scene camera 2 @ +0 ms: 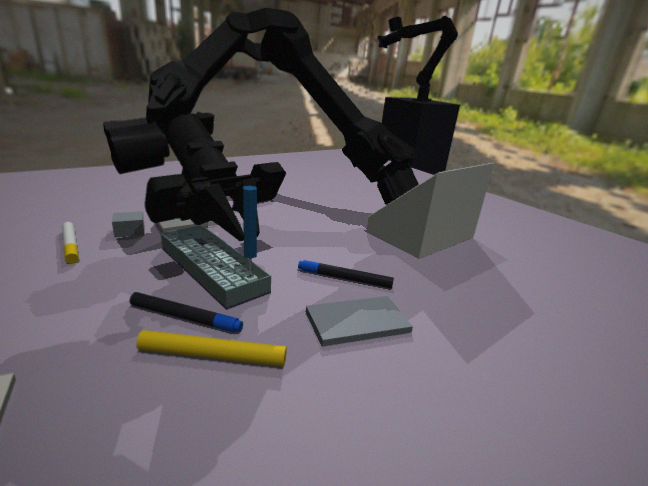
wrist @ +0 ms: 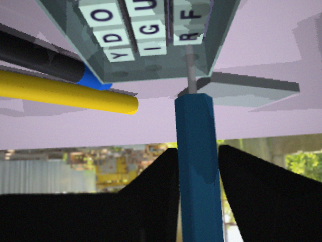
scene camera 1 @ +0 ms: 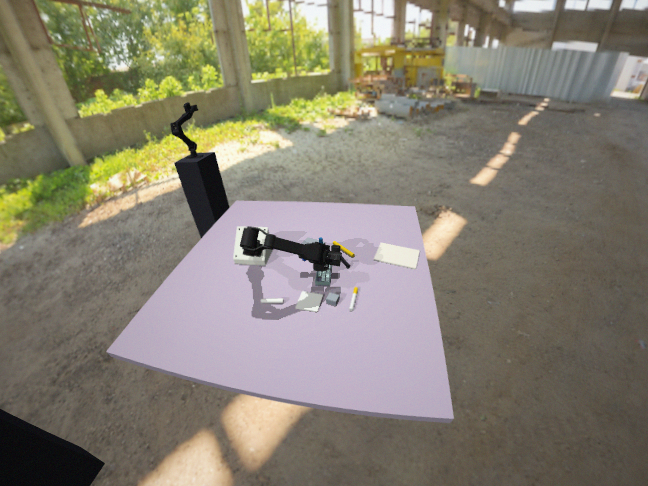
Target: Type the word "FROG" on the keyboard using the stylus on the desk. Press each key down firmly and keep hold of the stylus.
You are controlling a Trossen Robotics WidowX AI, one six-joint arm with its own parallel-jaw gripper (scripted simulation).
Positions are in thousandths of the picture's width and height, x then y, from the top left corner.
Scene:
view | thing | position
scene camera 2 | my gripper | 387,489
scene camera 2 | blue stylus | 385,396
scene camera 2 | yellow cylinder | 243,703
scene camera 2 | small grey block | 194,462
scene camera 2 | flat grey slab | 527,664
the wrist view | my gripper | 613,647
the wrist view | flat grey slab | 716,374

